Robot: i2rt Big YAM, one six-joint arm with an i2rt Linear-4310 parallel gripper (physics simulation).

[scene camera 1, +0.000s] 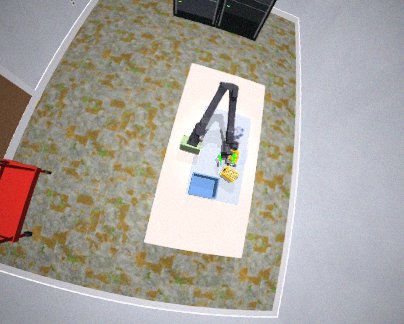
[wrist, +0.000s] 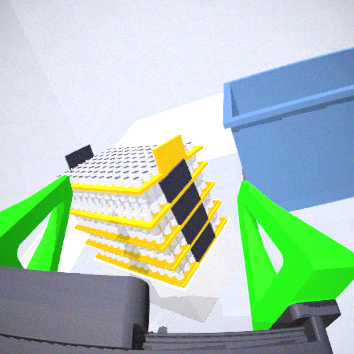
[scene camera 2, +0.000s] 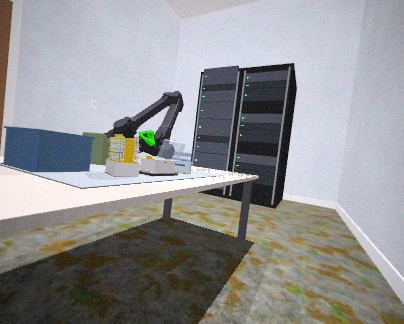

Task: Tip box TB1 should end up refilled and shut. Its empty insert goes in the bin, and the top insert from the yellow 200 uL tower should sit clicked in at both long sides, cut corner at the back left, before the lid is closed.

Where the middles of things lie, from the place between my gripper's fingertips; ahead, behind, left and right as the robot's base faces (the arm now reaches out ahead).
The tip insert [wrist: 127, 173] lies 6 cm to the right of my hand, 6 cm ahead of it and 2 cm below it. Round my hand: yellow tower of tip inserts [wrist: 140, 214] 6 cm below, 6 cm ahead, 5 cm to the right; then blue bin [scene camera 2: 38, 150] 22 cm to the right, 11 cm behind, 8 cm below.
